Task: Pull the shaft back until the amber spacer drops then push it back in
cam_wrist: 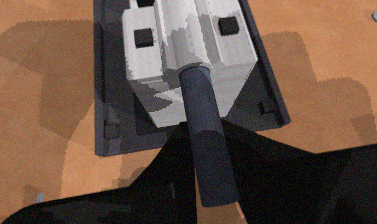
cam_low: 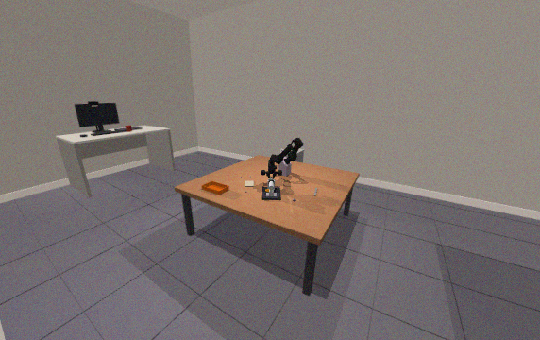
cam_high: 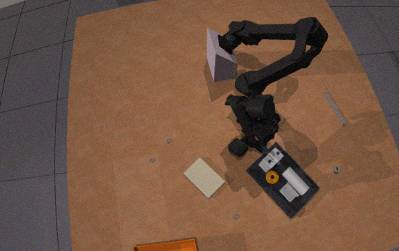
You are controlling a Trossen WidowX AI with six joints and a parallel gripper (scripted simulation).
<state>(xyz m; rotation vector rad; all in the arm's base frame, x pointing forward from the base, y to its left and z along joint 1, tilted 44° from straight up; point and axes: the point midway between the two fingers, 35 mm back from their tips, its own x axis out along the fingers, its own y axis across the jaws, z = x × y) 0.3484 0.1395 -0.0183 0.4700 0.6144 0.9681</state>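
My gripper tip is now 4 cm short of the shaft, 3 cm to the right of it and 2 cm below it. Round my gripper tip: amber spacer: 8 cm ahead, 4 cm below, 3 cm to the left; metal bar: 34 cm to the left, 17 cm behind, 5 cm below; cream pad: 20 cm to the right, 7 cm ahead, 5 cm below.
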